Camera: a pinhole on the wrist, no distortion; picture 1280 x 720 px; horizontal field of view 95.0 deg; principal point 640.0 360.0 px. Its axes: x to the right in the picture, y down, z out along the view. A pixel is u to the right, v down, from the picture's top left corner.
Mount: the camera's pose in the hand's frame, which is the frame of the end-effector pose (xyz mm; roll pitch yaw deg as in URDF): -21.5 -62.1 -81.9 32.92 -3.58 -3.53
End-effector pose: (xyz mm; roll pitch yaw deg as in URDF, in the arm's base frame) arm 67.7 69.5 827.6 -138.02 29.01 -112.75
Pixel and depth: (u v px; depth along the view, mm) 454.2 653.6 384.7
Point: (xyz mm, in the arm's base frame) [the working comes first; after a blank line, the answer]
In the camera's frame: -121.9 192.6 384.7

437.2 174.7 750.7
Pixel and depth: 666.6 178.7 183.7
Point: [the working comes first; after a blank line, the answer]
In the camera's frame: 8.3 -56.8 183.7

226.7 -26.1 937.5
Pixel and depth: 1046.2 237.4 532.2
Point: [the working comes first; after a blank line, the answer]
In the camera's frame: 368.6 -111.3 532.2

474.5 -419.7 742.8
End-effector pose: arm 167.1 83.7 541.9 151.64 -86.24 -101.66
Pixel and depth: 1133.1 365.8 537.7
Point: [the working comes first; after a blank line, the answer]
In the camera's frame: 452.1 5.3 537.7

192.7 -487.2 889.2
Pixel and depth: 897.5 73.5 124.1
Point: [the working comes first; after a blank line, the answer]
In the camera's frame: 54.5 -60.6 124.1

312.0 -29.7 557.6
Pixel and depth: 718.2 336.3 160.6
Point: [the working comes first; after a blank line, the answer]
In the camera's frame: 21.4 -6.5 160.6

253.9 -53.8 520.1
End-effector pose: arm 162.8 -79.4 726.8 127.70 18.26 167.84
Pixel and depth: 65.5 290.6 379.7
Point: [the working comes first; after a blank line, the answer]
In the camera's frame: -372.0 -44.9 379.7

656.5 -209.3 538.9
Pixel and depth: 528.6 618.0 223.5
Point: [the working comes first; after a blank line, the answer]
In the camera's frame: -42.5 98.3 223.5

304.5 -44.6 588.4
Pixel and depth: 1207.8 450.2 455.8
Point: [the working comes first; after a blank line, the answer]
In the camera's frame: 441.3 70.1 455.8

-29.5 85.2 187.9
